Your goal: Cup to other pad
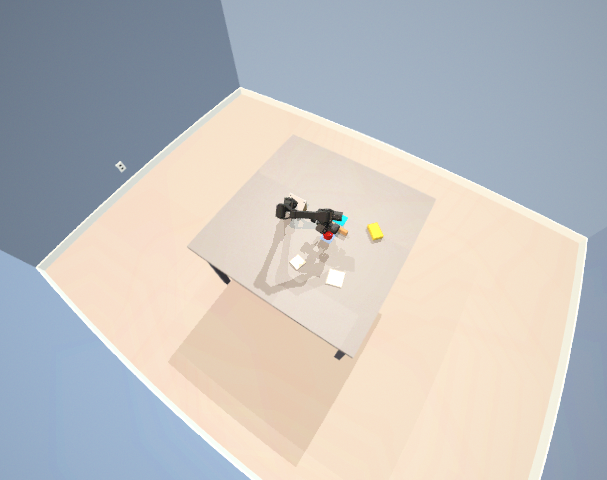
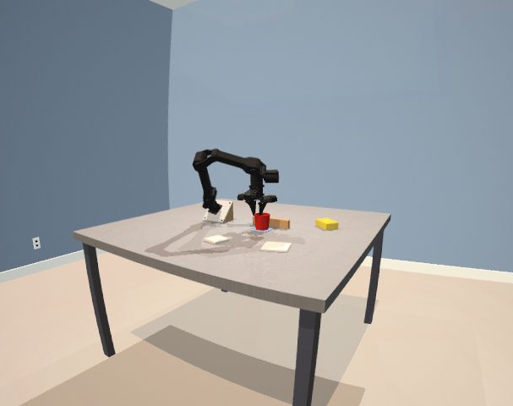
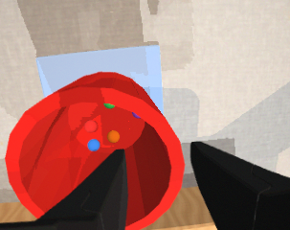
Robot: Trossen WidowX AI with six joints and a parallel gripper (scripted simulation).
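My gripper tip is now 30 mm short of the red cup and 20 mm above it. Round my gripper tip: cyan pad: 170 mm to the left, 70 mm below, 10 mm ahead; then pale blue pad: 70 mm below, 30 mm ahead; then orange wooden bar: 80 mm to the left, 50 mm below, 20 mm ahead.
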